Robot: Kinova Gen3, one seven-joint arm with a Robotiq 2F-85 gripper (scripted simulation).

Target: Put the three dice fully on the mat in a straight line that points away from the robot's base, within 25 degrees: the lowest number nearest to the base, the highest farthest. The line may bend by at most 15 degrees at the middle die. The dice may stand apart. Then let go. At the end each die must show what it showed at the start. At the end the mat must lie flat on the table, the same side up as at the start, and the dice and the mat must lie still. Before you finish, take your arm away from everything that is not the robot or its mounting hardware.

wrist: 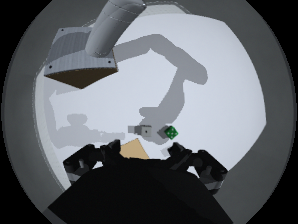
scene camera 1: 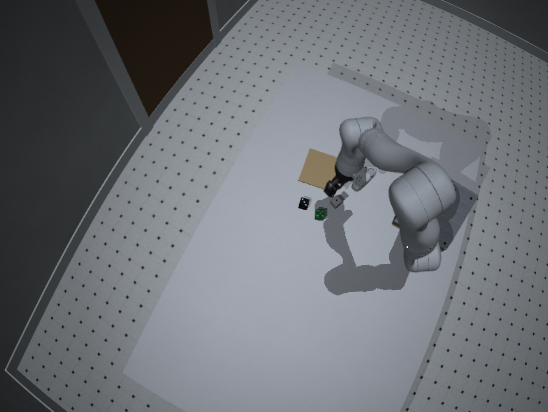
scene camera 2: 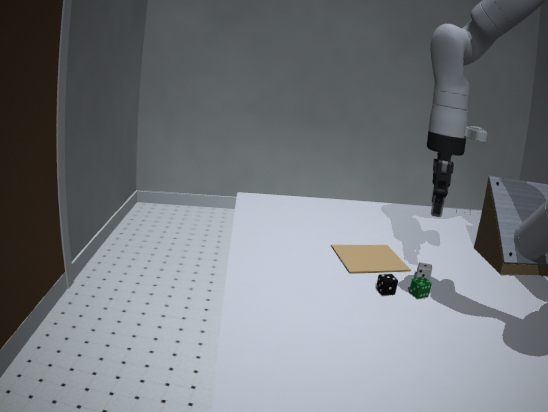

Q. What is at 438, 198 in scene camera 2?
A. The gripper.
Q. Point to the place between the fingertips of the gripper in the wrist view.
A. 146, 147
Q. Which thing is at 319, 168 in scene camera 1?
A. A tan mat.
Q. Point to a tan mat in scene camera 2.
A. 356, 258
